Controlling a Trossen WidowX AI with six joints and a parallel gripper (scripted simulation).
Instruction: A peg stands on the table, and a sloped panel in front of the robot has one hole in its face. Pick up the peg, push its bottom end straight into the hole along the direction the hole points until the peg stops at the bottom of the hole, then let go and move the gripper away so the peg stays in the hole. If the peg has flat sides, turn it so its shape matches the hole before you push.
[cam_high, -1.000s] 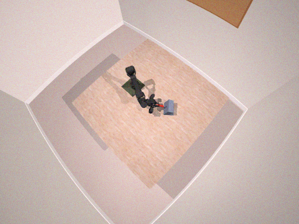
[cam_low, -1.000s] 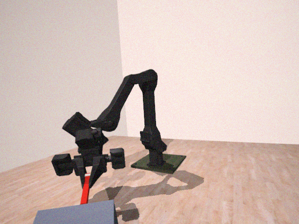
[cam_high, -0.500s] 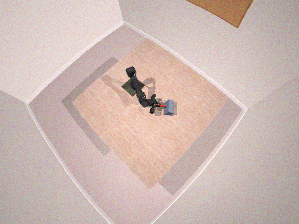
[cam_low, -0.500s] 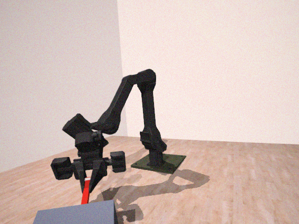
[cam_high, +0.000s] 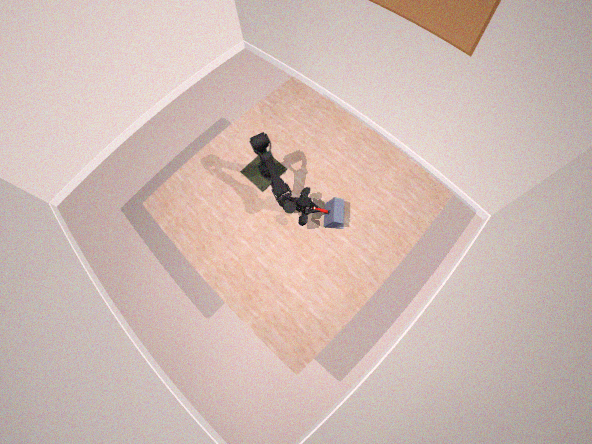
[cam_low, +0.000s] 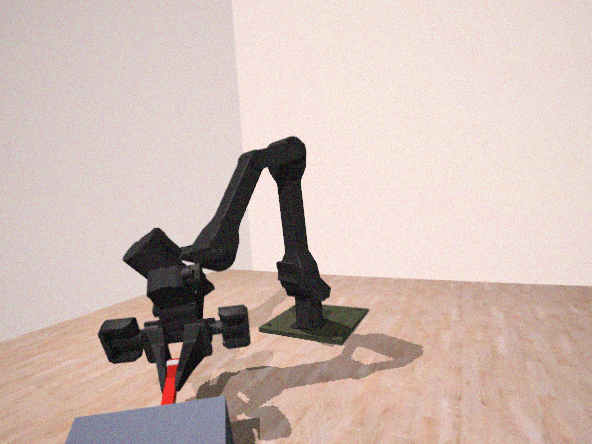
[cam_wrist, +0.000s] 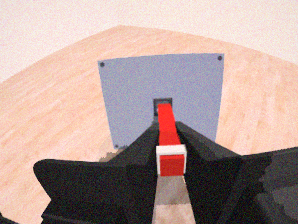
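My gripper tip is 6 cm short of the sloped panel, 4 cm to the right of it and 3 cm above it. Also, from my gripper tip: peg (1 cm behind, 1 cm to the right, 1 cm above).
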